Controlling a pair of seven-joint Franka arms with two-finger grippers.
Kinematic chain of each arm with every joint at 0, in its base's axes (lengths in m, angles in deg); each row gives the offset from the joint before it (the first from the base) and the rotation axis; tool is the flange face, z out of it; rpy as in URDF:
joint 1: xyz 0 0 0.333 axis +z
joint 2: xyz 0 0 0 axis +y
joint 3: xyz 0 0 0.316 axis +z
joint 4: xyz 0.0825 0 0 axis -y
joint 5: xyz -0.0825 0 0.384 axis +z
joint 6: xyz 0 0 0 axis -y
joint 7: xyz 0.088 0 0 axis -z
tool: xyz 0 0 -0.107 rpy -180 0 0
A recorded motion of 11 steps. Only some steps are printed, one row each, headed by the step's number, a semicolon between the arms.
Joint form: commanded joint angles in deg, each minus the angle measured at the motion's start. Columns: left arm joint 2, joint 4, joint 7, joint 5, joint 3, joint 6, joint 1; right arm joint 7, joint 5, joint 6, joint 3, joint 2, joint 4, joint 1.
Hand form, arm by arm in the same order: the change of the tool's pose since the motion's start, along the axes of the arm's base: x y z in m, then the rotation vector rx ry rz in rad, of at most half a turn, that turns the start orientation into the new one. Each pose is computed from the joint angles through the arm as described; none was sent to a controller.
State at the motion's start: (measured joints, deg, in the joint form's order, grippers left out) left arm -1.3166 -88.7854 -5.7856 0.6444 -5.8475 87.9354 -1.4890; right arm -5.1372 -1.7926 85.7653 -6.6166 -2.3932 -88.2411 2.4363
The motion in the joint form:
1: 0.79 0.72 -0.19 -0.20 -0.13 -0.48 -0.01; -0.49 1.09 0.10 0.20 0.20 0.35 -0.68
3: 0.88 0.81 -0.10 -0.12 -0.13 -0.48 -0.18; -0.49 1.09 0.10 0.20 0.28 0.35 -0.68
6: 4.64 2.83 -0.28 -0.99 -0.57 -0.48 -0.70; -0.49 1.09 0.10 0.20 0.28 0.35 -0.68
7: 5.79 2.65 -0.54 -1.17 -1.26 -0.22 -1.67; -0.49 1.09 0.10 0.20 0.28 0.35 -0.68
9: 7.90 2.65 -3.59 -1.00 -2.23 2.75 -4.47; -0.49 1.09 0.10 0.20 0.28 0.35 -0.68
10: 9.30 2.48 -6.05 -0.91 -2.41 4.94 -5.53; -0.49 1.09 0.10 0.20 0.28 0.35 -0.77
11: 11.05 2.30 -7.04 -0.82 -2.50 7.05 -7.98; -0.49 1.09 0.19 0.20 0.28 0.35 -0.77
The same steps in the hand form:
1: 0.0033 -0.0017 -0.0023 -0.0036 0.0100 0.0008; 0.0011 -0.0023 0.0011 0.0180 -0.0057 0.0016
3: 0.0036 -0.0032 -0.0025 -0.0024 0.0099 -0.0037; 0.0015 -0.0022 0.0004 0.0180 -0.0043 0.0016
6: 0.0221 -0.0148 -0.0224 -0.0203 0.0427 -0.0177; 0.0015 -0.0022 0.0004 0.0180 -0.0043 0.0016
7: 0.0255 -0.0315 -0.0348 -0.0230 0.0622 -0.0419; 0.0015 -0.0022 0.0004 0.0180 -0.0043 0.0016
9: 0.0332 -0.0701 -0.0516 -0.0266 0.0484 -0.0538; 0.0015 -0.0022 0.0004 0.0180 -0.0043 0.0016
10: 0.0401 -0.0840 -0.0641 -0.0304 0.0385 -0.0319; 0.0015 -0.0031 0.0004 0.0180 -0.0043 0.0000
11: 0.0437 -0.1116 -0.0808 -0.0332 0.0367 -0.0583; 0.0016 -0.0031 0.0005 0.0179 -0.0059 0.0000

